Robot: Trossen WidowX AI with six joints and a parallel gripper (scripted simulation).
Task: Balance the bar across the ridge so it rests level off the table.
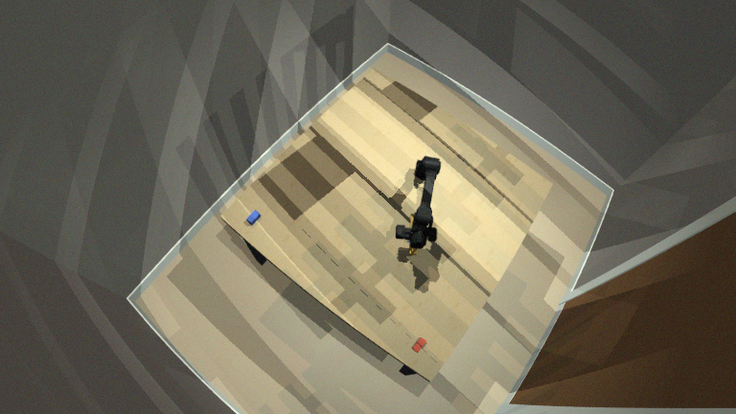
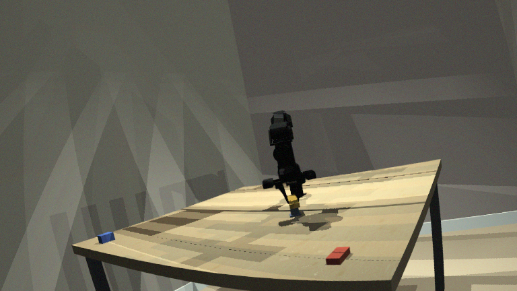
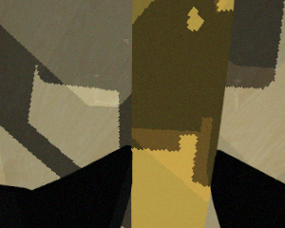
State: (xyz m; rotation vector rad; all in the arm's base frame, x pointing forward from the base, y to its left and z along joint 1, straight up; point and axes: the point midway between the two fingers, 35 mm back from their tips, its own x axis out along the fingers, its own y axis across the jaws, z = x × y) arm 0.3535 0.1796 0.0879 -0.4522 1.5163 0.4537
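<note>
The yellow bar is 20 mm to the right of my gripper tip and 20 mm behind it. Also, from my gripper tip: blue block (680 mm to the right, 390 mm ahead, 40 mm below); then red block (390 mm ahead, 320 mm to the left, 50 mm below).
</note>
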